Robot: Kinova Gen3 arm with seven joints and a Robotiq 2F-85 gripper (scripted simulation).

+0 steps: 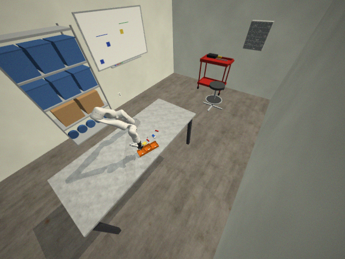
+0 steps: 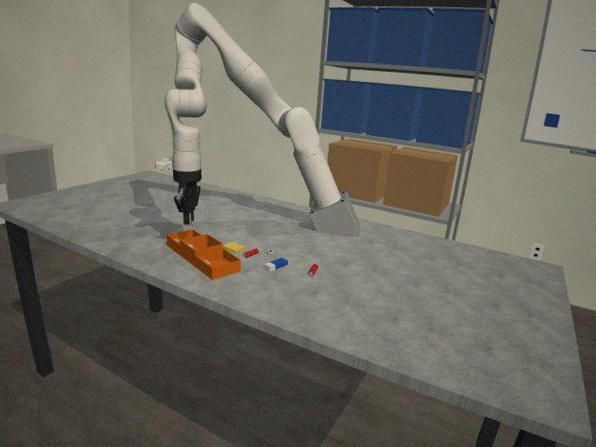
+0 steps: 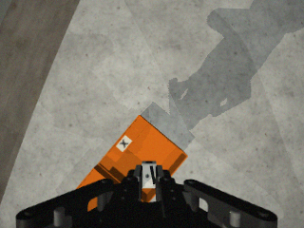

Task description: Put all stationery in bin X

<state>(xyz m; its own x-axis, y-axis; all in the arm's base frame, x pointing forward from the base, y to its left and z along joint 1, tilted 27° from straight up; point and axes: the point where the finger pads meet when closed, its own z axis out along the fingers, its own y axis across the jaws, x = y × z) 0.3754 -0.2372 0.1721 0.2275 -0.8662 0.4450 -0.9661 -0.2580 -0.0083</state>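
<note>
The grey sharpener-like piece lies 1 cm below my hand. Round my hand: orange bins: 7 cm to the left, 6 cm below, 5 cm ahead; nut: 22 cm to the left, 8 cm below, 7 cm behind; yellow block: 12 cm to the left, 8 cm below, 5 cm behind.
</note>
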